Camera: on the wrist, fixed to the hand. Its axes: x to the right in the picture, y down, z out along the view.
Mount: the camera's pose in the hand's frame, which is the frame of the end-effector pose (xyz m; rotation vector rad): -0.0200 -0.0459 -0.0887 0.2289 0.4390 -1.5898
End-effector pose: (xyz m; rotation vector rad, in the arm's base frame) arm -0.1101 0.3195 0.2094 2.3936 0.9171 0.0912
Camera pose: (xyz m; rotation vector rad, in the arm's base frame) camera -0.1753 0.3776 0.2618 1.1589 2.7932 -0.1160
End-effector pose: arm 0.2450 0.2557 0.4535 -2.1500 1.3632 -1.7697
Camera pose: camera 0.2009 0.3385 0.4932 1.6754 0.6256 1.4605
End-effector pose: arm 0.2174 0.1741 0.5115 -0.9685 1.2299 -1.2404
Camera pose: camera 0.1250 0.1970 0.5476 1.4589 -0.3413 2.6150
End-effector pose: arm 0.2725 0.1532 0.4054 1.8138 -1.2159 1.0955
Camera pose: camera 0.2878 0.2529 0.4198 1.7823 0.6811 0.5341
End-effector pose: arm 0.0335 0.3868 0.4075 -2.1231 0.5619 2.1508
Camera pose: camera 0.1327 0.4068 0.4192 -1.7188 -0.6786 0.6945
